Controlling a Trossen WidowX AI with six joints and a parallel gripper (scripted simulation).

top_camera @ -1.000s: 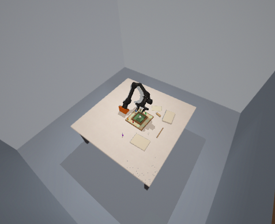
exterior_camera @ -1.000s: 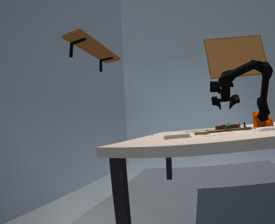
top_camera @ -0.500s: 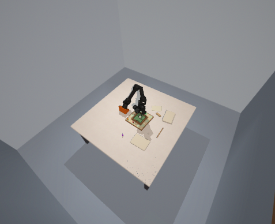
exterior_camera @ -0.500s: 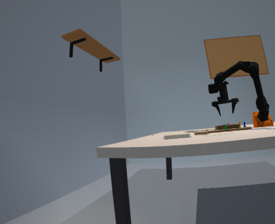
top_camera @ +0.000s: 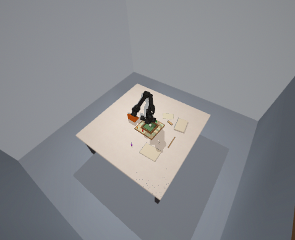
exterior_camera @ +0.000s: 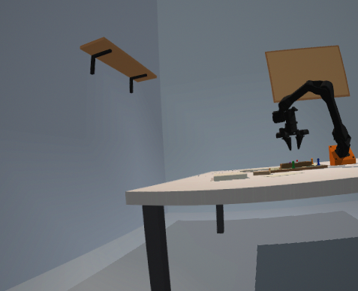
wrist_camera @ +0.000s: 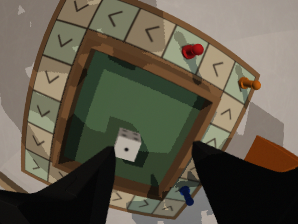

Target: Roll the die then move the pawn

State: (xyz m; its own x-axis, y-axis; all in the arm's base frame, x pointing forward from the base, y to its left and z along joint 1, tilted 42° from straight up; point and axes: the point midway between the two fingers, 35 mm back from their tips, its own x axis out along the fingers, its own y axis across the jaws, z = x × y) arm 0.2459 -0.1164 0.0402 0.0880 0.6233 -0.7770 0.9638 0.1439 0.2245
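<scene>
The red pawn lies 40 mm behind my gripper tip, 80 mm to the right of it and 70 mm below it. The rest, counted from my gripper tip: white die (10 mm ahead, 40 mm to the left, 70 mm below); blue pawn (90 mm behind, 110 mm to the left, 70 mm below); green tray (10 mm ahead, 20 mm to the left, 90 mm below).
</scene>
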